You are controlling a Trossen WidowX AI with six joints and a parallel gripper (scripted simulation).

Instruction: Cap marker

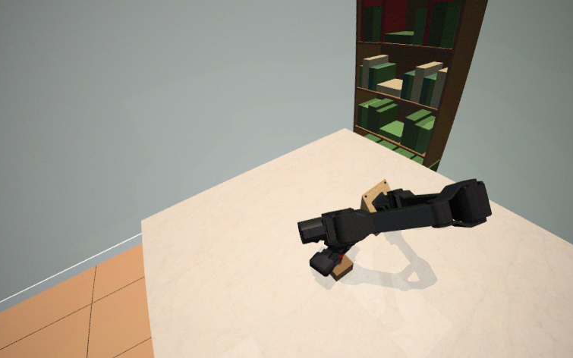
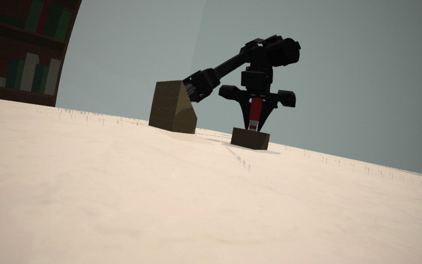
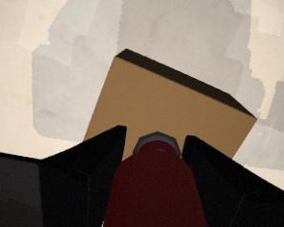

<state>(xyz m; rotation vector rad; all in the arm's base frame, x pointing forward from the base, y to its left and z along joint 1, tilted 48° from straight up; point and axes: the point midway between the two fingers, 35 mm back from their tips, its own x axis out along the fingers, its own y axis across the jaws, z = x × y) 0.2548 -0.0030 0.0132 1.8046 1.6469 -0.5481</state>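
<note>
Now: gripper tip 10 mm to the right of the red cap and 50 mm below it. Also, from my gripper tip: brown holder block 10 mm to the left, 20 mm below.
</note>
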